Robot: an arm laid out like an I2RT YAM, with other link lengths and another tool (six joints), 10 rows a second.
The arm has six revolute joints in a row. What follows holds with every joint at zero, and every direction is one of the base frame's. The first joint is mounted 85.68 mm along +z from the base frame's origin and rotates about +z. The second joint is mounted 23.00 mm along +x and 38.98 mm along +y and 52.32 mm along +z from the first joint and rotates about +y. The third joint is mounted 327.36 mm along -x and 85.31 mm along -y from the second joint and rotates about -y. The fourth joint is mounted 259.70 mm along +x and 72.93 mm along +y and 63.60 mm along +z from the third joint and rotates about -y. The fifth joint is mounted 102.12 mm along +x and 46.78 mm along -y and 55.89 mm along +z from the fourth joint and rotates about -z. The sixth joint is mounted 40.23 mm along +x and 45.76 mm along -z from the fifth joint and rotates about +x. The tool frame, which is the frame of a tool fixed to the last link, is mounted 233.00 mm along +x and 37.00 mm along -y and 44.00 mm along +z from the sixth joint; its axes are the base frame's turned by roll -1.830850, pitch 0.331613 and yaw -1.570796 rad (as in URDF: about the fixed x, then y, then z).
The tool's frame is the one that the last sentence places.
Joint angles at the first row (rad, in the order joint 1, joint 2, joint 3, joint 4, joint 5, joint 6):
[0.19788, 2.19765, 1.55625, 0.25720, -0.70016, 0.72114]
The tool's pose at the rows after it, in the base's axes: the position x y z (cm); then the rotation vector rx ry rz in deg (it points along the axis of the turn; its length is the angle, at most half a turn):
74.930 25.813 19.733 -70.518 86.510 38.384
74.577 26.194 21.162 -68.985 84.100 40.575
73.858 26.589 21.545 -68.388 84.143 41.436
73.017 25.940 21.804 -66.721 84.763 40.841
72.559 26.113 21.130 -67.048 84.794 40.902
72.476 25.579 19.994 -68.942 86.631 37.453
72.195 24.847 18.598 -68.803 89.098 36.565
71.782 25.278 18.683 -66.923 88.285 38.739
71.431 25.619 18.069 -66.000 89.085 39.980
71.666 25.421 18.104 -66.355 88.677 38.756
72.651 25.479 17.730 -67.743 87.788 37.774
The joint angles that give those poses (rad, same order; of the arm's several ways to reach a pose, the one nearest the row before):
[0.19142, 2.16808, 1.50298, 0.32221, -0.69459, 0.75071]
[0.18692, 2.16207, 1.48184, 0.39280, -0.72796, 0.80606]
[0.19450, 2.14156, 1.45764, 0.40328, -0.72543, 0.82626]
[0.19630, 2.10458, 1.39489, 0.44260, -0.70051, 0.84836]
[0.19980, 2.10287, 1.36870, 0.46279, -0.70017, 0.84414]
[0.20664, 2.09154, 1.35704, 0.41804, -0.65809, 0.77737]
[0.20684, 2.08316, 1.33850, 0.39091, -0.63116, 0.76250]
[0.20918, 2.08434, 1.30875, 0.45288, -0.64497, 0.81512]
[0.21607, 2.08488, 1.29639, 0.46104, -0.64072, 0.83921]
[0.21555, 2.08865, 1.29276, 0.47488, -0.63257, 0.82554]
[0.21020, 2.12335, 1.32803, 0.47421, -0.64229, 0.79652]

